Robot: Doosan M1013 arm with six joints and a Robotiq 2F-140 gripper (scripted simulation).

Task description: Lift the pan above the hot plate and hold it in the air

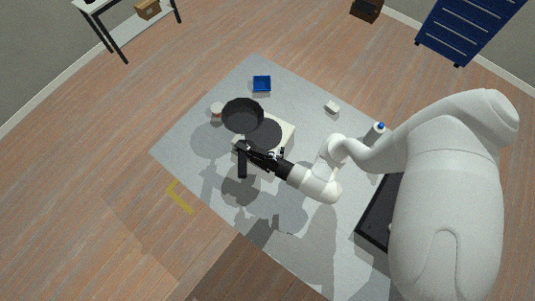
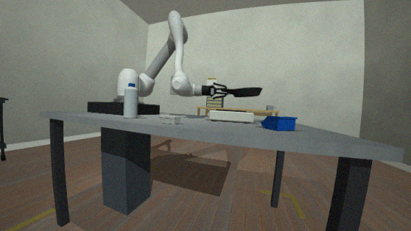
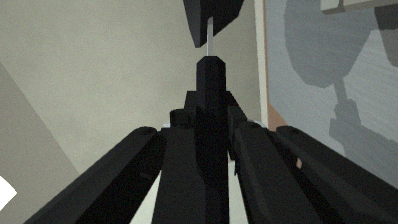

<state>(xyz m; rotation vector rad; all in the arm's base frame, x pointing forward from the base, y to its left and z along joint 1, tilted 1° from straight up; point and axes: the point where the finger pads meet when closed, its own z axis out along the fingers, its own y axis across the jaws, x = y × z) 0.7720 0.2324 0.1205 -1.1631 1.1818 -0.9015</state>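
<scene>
The black pan lies 80 mm to the right of my hand, 70 mm ahead of it and 20 mm below it. From my hand the other things lie so: small white box (550 mm to the right, 190 mm below, 140 mm behind); hot plate (170 mm to the right, 170 mm below, 10 mm ahead); blue tray (430 mm to the right, 270 mm ahead, 180 mm below).
</scene>
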